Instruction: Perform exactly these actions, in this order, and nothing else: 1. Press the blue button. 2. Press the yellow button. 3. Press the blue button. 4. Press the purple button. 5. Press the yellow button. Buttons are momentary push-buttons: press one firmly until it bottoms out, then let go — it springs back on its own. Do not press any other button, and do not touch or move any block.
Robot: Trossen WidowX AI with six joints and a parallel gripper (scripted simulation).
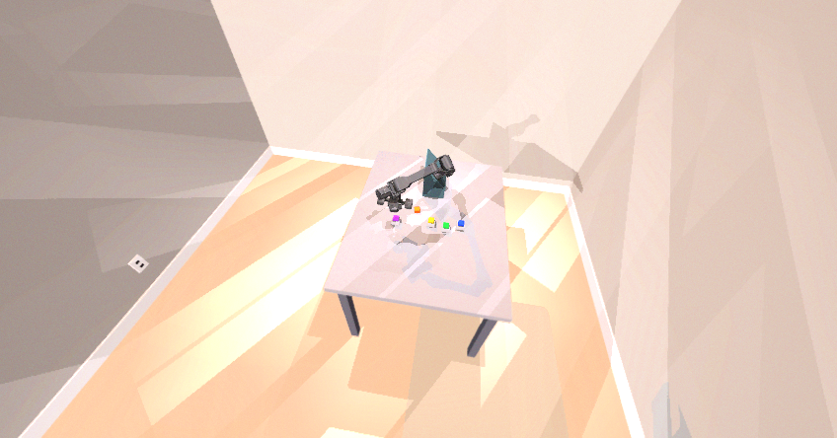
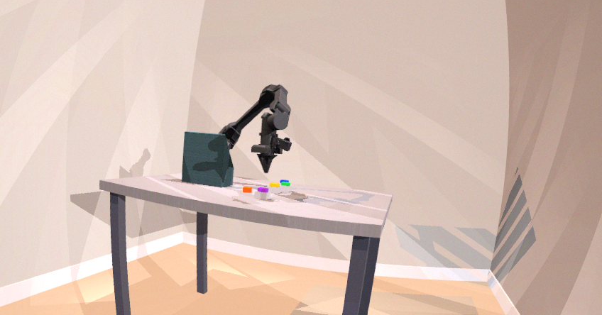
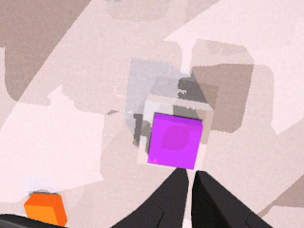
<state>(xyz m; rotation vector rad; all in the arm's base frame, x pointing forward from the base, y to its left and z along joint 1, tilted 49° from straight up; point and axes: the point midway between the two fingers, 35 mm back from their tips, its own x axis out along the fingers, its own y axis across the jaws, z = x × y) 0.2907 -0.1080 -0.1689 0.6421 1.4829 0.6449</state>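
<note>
Right now my gripper tip is 1 cm past the purple button and 6 cm above it. From my gripper tip the other things lie so: orange block (11 cm behind, 11 cm to the left, 9 cm below); then green button (1 cm behind, 29 cm to the left, 6 cm below); then yellow button (3 cm behind, 21 cm to the left, 6 cm below).
</note>
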